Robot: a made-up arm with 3 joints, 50 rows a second.
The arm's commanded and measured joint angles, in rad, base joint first. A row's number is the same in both.
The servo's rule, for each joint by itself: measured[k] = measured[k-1] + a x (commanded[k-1-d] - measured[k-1]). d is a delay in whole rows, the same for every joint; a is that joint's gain. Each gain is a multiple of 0.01, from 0.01 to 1. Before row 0 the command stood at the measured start. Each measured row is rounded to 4 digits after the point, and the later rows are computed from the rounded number. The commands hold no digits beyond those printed.
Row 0, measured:
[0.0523 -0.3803 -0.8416]
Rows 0 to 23, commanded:
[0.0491 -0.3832 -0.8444]
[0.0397 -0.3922 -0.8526]
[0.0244 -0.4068 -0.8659]
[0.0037 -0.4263 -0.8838]
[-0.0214 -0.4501 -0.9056]
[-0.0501 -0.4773 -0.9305]
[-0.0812 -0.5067 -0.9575]
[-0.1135 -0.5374 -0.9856]
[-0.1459 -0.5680 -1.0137]
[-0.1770 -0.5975 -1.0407]
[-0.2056 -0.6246 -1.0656]
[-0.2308 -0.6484 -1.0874]
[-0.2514 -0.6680 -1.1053]
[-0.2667 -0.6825 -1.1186]
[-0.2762 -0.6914 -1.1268]
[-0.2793 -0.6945 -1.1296]
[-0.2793 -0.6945 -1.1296]
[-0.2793 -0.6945 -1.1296]
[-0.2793 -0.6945 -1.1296]
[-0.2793 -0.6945 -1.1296]
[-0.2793 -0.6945 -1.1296]
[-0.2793 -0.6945 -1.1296]
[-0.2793 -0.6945 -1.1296]
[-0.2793 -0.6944 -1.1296]
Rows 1 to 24, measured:
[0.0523 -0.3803 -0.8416]
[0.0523 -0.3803 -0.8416]
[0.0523 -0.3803 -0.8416]
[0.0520 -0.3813 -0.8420]
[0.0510 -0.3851 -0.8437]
[0.0489 -0.3927 -0.8473]
[0.0453 -0.4045 -0.8531]
[0.0400 -0.4205 -0.8615]
[0.0328 -0.4404 -0.8725]
[0.0237 -0.4636 -0.8861]
[0.0127 -0.4894 -0.9020]
[0.0000 -0.5169 -0.9199]
[-0.0142 -0.5451 -0.9392]
[-0.0295 -0.5729 -0.9594]
[-0.0456 -0.5993 -0.9799]
[-0.0621 -0.6233 -1.0000]
[-0.0785 -0.6440 -1.0190]
[-0.0943 -0.6606 -1.0362]
[-0.1091 -0.6725 -1.0511]
[-0.1227 -0.6802 -1.0637]
[-0.1352 -0.6852 -1.0742]
[-0.1467 -0.6885 -1.0831]
[-0.1573 -0.6906 -1.0905]
[-0.1671 -0.6920 -1.0968]
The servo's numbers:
d 3
a 0.08 0.35 0.16

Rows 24 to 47, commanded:
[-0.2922 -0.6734 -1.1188]
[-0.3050 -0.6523 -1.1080]
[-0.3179 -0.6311 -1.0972]
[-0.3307 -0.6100 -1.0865]
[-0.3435 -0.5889 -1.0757]
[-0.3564 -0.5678 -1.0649]
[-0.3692 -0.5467 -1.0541]
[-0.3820 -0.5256 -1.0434]
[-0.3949 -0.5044 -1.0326]
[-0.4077 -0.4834 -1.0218]
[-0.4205 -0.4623 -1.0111]
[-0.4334 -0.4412 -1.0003]
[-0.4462 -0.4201 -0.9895]
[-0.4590 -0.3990 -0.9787]
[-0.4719 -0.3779 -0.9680]
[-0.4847 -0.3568 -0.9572]
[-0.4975 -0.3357 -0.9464]
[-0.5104 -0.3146 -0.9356]
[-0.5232 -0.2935 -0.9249]
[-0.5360 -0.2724 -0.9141]
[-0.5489 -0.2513 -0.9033]
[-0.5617 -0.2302 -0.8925]
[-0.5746 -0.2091 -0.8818]
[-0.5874 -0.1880 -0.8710]
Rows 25 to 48, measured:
[-0.1761 -0.6929 -1.1020]
[-0.1844 -0.6935 -1.1064]
[-0.1920 -0.6938 -1.1101]
[-0.2000 -0.6867 -1.1115]
[-0.2084 -0.6747 -1.1109]
[-0.2172 -0.6594 -1.1087]
[-0.2263 -0.6421 -1.1051]
[-0.2357 -0.6235 -1.1004]
[-0.2454 -0.6040 -1.0947]
[-0.2553 -0.5839 -1.0882]
[-0.2654 -0.5635 -1.0810]
[-0.2758 -0.5428 -1.0733]
[-0.2864 -0.5220 -1.0651]
[-0.2971 -0.5011 -1.0565]
[-0.3080 -0.4801 -1.0475]
[-0.3191 -0.4591 -1.0382]
[-0.3303 -0.4381 -1.0287]
[-0.3416 -0.4170 -1.0190]
[-0.3530 -0.3959 -1.0091]
[-0.3646 -0.3748 -0.9991]
[-0.3763 -0.3537 -0.9889]
[-0.3881 -0.3326 -0.9787]
[-0.3999 -0.3115 -0.9684]
[-0.4118 -0.2904 -0.9580]

